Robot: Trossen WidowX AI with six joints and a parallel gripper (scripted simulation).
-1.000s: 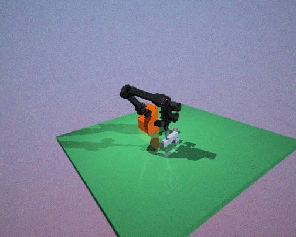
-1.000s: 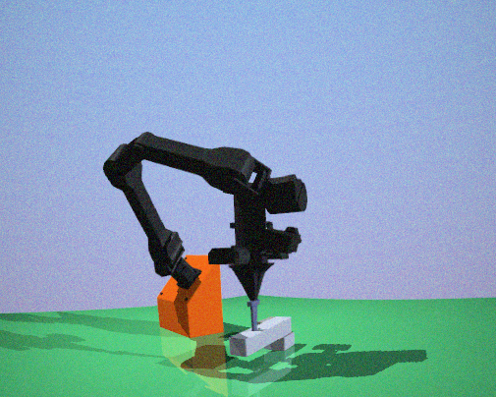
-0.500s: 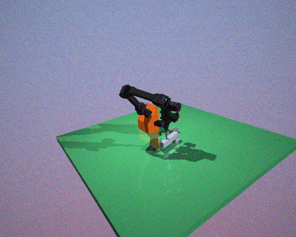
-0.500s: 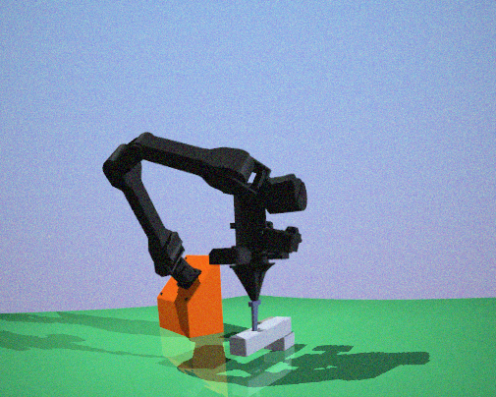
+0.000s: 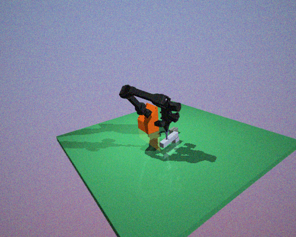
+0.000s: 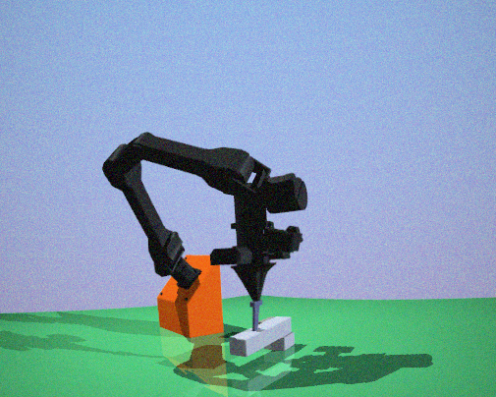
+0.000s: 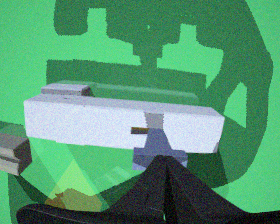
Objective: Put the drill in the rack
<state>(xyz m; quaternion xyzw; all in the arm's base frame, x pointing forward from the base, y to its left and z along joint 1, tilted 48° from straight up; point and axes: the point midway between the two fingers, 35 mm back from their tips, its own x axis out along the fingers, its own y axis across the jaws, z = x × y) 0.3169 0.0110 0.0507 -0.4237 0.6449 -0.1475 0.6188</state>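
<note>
My gripper tip is now 30 mm above the slim blue-grey key. Round my gripper tip: pale grey block (20 mm behind, 30 mm to the left, 90 mm below); drill (30 mm behind, 50 mm to the left, 80 mm below).
</note>
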